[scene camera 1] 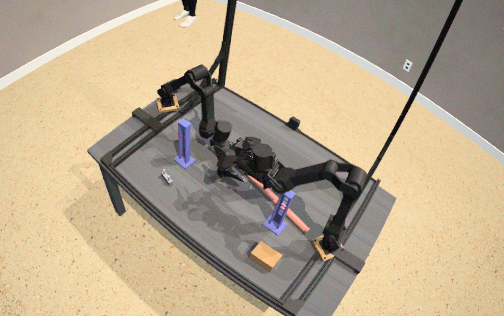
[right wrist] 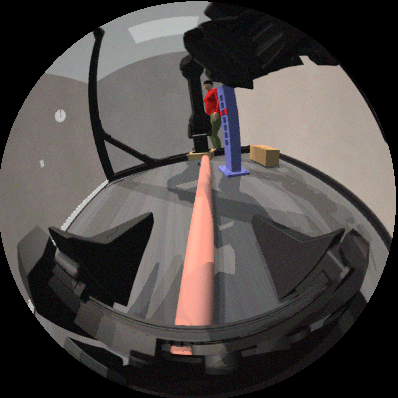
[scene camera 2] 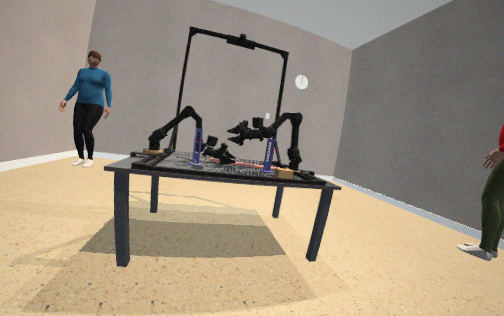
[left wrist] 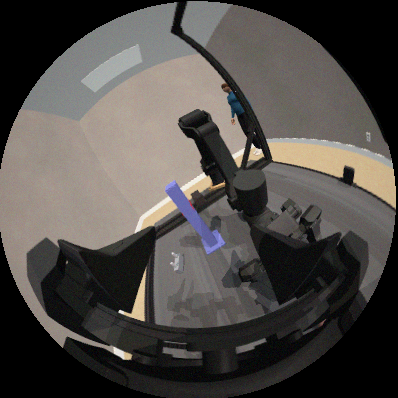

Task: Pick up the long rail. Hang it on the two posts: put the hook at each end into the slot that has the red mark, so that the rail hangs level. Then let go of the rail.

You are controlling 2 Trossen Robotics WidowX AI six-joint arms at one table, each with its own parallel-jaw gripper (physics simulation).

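Frame: origin at the left arm's base, x ahead, y left, z up, level; millimetres.
Seen in the pictures: left gripper, between the fingertips: (scene camera 1: 223,146) (scene camera 2: 227,135) (left wrist: 203,230); right gripper, between the fingertips: (right wrist: 204,218) (scene camera 2: 235,159); left arm's base, origin of its link: (scene camera 1: 329,245) (right wrist: 201,150) (scene camera 2: 293,169); right arm's base, origin of its link: (scene camera 1: 167,102) (scene camera 2: 153,150) (left wrist: 217,181).
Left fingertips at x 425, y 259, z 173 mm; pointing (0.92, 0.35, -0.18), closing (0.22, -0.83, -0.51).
Note:
Offsets run from my left fingertips to a thing's top centre.
The long pink rail @[dx -98, dy -151, dz -171 mm] (scene camera 1: 292,216) (scene camera 2: 247,164) (right wrist: 200,240) lies on the table, its far end near the left arm's base. Its hooks are not clear. A blue post @[dx +137, dy +102, dz +16 mm] (scene camera 1: 184,142) (scene camera 2: 198,145) (left wrist: 192,215) stands at the left of scene camera 1; the other blue post @[dx -255, dy -117, dz +16 mm] (scene camera 1: 281,212) (scene camera 2: 269,156) (right wrist: 232,135) stands beside the rail. Both show red marks. My right gripper (scene camera 2: 232,160) (right wrist: 204,218) is open, low over the rail, which runs between its fingers in the right wrist view. My left gripper (scene camera 2: 230,135) (left wrist: 203,230) is open and empty, high above the table.
A tan box @[dx -372, dy -19, dz -147 mm] (scene camera 1: 266,256) (scene camera 2: 283,173) (right wrist: 265,155) lies near the post at the right. A small grey part @[dx +62, dy +200, dz -150 mm] (scene camera 1: 167,177) (left wrist: 177,262) lies near the other post. The left gripper and forearm hang above the right gripper and part of the rail. A black frame (scene camera 2: 181,95) stands behind.

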